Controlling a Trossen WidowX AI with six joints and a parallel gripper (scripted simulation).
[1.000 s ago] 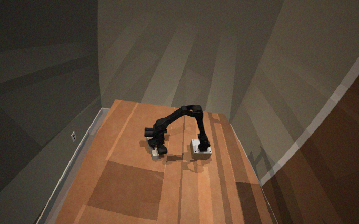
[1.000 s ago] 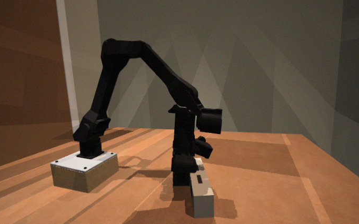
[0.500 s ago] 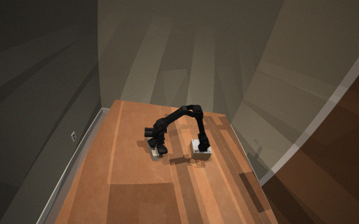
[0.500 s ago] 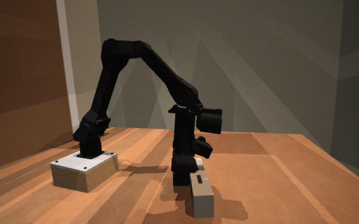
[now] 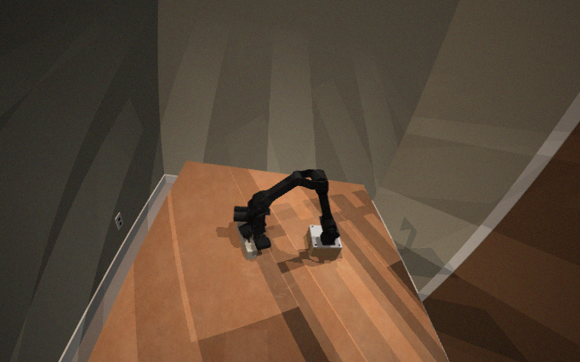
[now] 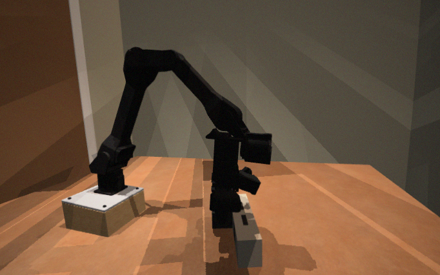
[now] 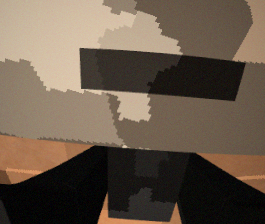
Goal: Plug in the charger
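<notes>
Now: the black two-prong charger 2 cm ahead of my gripper tip and 1 cm above it.
</notes>
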